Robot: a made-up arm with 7 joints.
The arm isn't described. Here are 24 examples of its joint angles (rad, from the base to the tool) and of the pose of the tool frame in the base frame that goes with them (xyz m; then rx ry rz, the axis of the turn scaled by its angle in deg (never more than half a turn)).
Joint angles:
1: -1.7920 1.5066 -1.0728 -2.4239 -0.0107 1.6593 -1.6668
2: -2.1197 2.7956 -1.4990 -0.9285 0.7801 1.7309 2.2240
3: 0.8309 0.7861 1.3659 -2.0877 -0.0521 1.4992 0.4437
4: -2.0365 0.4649 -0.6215 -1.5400 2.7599 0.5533 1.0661
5: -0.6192 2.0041 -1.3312 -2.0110 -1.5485 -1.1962 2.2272
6: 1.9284 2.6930 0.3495 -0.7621 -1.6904 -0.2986 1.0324
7: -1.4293 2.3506 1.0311 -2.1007 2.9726 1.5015 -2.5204
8: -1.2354 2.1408 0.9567 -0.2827 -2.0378 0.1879 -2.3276
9: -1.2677 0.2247 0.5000 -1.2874 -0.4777 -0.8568 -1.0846
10: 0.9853 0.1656 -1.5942 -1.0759 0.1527 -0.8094 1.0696
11: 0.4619 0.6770 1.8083 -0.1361 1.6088 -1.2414 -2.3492
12: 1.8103 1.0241 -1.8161 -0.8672 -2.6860 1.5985 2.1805
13: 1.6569 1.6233 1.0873 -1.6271 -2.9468 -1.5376 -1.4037
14: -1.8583 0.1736 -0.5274 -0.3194 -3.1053 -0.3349 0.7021
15: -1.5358 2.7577 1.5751 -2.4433 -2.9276 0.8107 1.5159
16: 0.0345 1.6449 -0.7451 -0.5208 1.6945 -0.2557 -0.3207
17: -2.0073 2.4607 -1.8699 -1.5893 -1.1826 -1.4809 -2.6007
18: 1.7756 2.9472 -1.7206 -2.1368 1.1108 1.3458 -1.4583
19: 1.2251 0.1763 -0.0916 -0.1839 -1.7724 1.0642 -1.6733
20: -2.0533 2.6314 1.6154 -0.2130 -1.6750 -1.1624 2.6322
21: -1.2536 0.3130 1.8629 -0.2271 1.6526 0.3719 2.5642
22: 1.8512 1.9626 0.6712 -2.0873 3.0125 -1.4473 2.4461
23: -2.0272 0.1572 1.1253 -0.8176 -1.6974 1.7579 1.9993
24: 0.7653 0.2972 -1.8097 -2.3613 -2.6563 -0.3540 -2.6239
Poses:
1: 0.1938 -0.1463 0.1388 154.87 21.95 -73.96
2: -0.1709 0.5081 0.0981 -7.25 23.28 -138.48
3: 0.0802 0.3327 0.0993 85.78 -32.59 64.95
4: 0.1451 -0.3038 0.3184 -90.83 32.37 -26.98
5: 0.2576 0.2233 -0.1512 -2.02 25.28 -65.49
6: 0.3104 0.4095 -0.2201 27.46 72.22 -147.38
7: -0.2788 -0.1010 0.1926 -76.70 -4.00 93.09
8: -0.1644 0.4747 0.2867 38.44 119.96 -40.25
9: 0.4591 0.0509 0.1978 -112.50 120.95 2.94
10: -0.3127 -0.2874 -0.3162 -85.59 2.08 45.20
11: -0.2457 0.3653 -0.3744 72.18 73.02 77.49
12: -0.5059 0.0381 0.2139 -49.39 -16.51 -24.98
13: 0.2188 0.3864 -0.0612 94.90 -49.11 66.36
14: 0.5077 -0.2175 0.1705 -127.01 4.51 102.75
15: -0.1873 -0.1911 -0.0638 -12.49 -68.59 -37.23
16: 0.1082 0.5580 -0.0705 71.21 -47.68 6.87
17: 0.1897 0.3978 0.1127 -18.33 -18.86 54.32
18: -0.0812 0.2860 0.1762 90.71 -139.39 -8.47
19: -0.5173 -0.0160 -0.2583 69.34 -66.20 113.96
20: -0.3706 0.4415 -0.0490 23.27 135.17 5.94
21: 0.5425 0.1044 -0.1718 42.28 -85.23 -14.48
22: 0.1338 0.1988 -0.2639 69.23 63.90 -106.37
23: 0.4299 0.0023 0.3506 -11.01 -63.64 144.76
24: -0.0576 -0.2824 -0.0600 -107.62 5.17 10.24
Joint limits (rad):
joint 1: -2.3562..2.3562
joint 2: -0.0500..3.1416
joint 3: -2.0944..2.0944
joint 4: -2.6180..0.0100
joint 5: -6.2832..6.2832
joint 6: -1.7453..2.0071
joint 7: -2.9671..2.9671
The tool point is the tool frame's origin. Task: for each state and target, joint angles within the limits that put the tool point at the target. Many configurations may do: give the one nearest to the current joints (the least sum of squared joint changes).
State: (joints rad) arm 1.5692 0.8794 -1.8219 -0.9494 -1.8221 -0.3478 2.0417
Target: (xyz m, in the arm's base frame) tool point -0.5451 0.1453 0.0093
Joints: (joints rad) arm 1.4196 0.9722 -1.7715 -0.6859 -1.8221 -0.3478 2.0417
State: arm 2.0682 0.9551 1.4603 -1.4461 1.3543 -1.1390 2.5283
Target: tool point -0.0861 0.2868 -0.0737
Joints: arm 2.3320 0.7324 0.9385 -2.3010 1.3543 -1.1390 2.5283
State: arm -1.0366 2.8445 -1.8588 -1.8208 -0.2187 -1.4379 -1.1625
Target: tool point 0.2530 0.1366 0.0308
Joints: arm -1.3676 2.3556 -1.4539 -2.3835 -0.2187 -1.4379 -1.1625
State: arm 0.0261 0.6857 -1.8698 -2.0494 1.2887 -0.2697 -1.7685
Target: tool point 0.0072 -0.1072 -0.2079
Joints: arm -0.1536 1.2414 -1.6451 -2.6159 1.2887 -0.2697 -1.7685
